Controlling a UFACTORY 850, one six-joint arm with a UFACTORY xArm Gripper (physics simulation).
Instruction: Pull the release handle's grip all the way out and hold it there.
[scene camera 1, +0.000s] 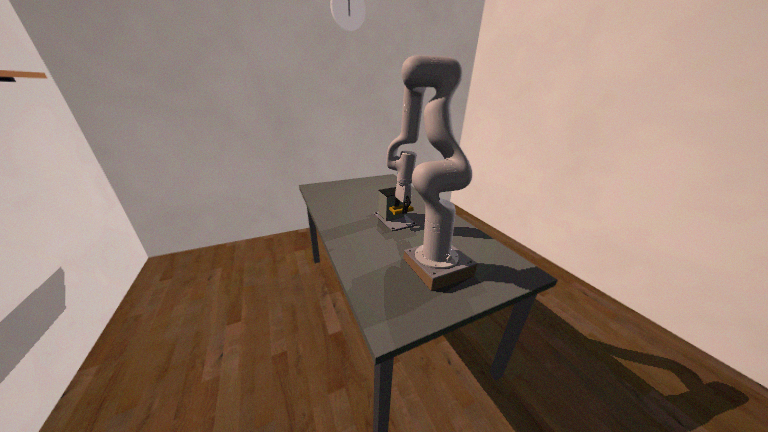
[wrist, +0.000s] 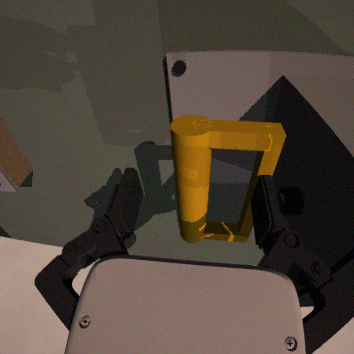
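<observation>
The release handle's yellow grip (scene camera 1: 400, 210) (wrist: 192, 180) is a rectangular loop with a thick round front bar. It stands out from the side of a dark box (scene camera 1: 384, 205) (wrist: 325, 210). My gripper (scene camera 1: 406, 205) (wrist: 196, 183) is open at the handle. In the wrist view the round bar shows between the two fingers, with a gap on each side. The right finger overlaps the loop's rear bar, close to the box, and hides part of it. Nothing is clamped. The rod behind the loop is hidden by the right finger; a round black collar (wrist: 291, 200) shows beside that finger.
The box stands on a light base plate (scene camera 1: 388, 222) (wrist: 220, 82) with dark bolts, on the grey-green table (scene camera 1: 351, 257) (wrist: 60, 130). The arm's wooden base block (scene camera 1: 453, 278) (wrist: 11, 155) is nearer the scene camera, and at the left edge of the wrist view.
</observation>
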